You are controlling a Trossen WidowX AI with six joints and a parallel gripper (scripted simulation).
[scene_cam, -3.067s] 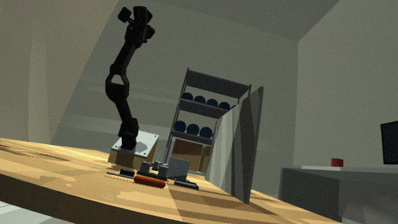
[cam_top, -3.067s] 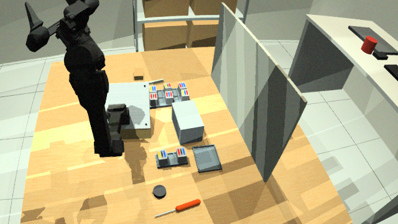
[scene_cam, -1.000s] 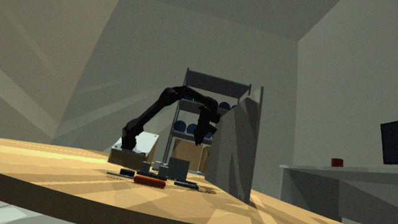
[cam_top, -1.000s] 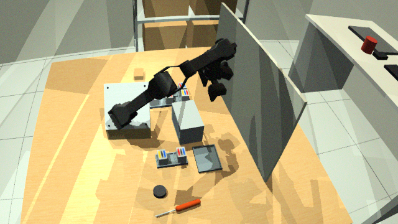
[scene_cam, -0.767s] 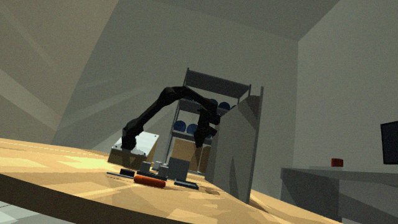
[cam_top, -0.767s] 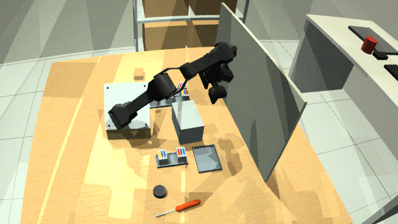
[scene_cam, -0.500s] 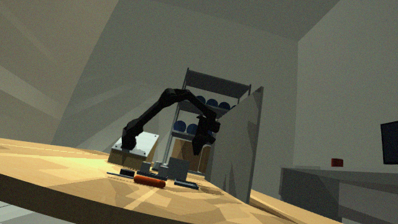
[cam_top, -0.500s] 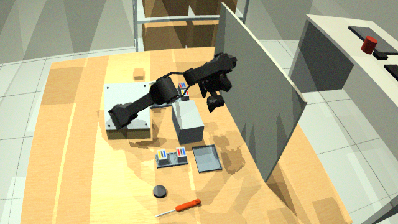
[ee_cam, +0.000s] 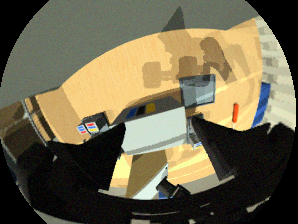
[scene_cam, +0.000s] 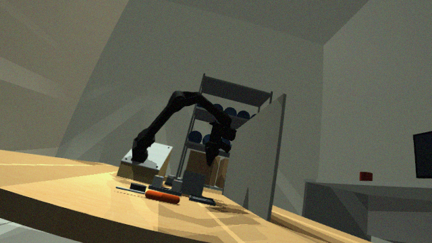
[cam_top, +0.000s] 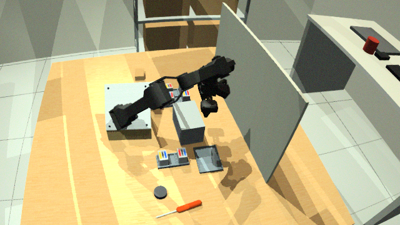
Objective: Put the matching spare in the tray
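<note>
Right now my gripper tip is 180 mm past the spare part, 150 mm to the left of it and 100 mm above it. Round my gripper tip: tall grey panel (180 mm ahead, 50 mm to the left, 80 mm above); red-and-blue spare (110 mm behind, 140 mm to the right, 100 mm below); grey mounted unit (60 mm behind, 30 mm to the left, 90 mm below).
</note>
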